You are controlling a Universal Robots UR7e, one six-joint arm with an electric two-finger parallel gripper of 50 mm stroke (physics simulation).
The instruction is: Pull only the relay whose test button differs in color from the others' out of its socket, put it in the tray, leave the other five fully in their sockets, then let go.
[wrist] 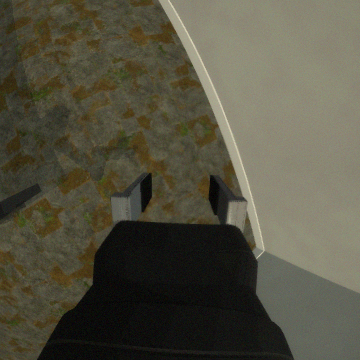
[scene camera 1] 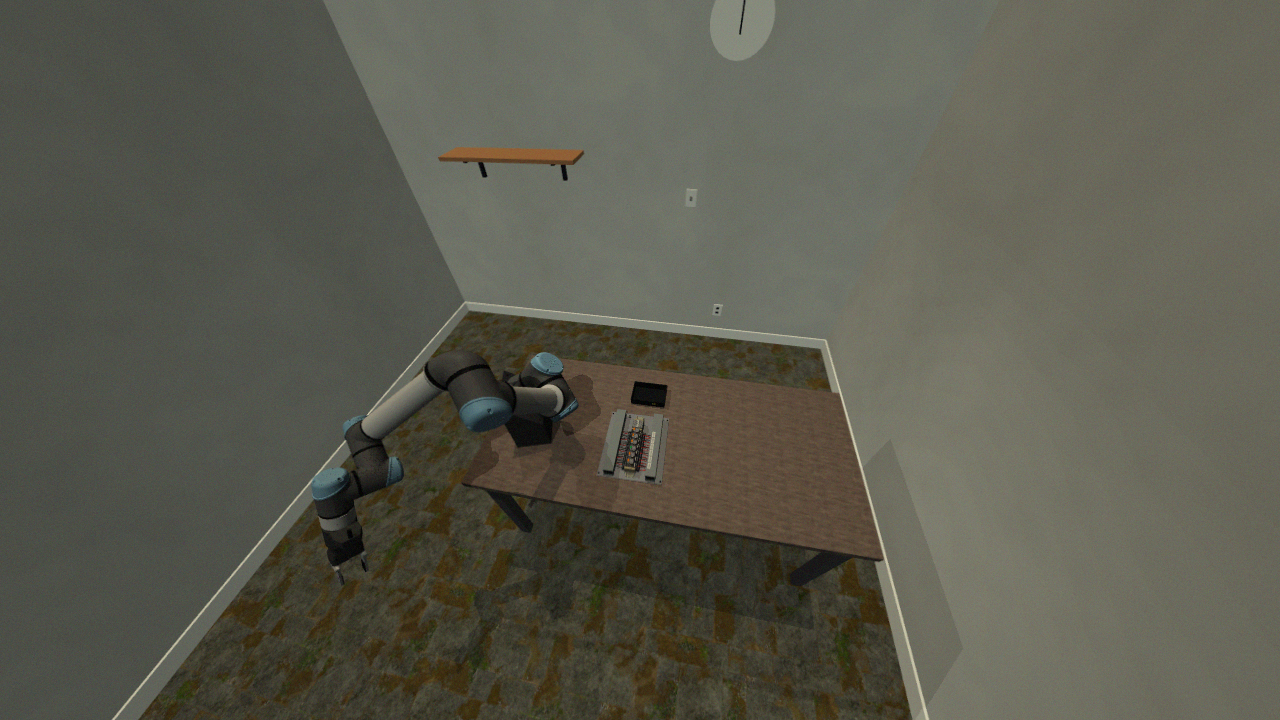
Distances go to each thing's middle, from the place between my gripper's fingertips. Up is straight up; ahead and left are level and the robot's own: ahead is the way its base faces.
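Labels:
There is a grey panel (scene camera 1: pixel 619 473) here, and my gripper is 86 cm to the right of it, 44 cm short of it and, finally, 23 cm above it.

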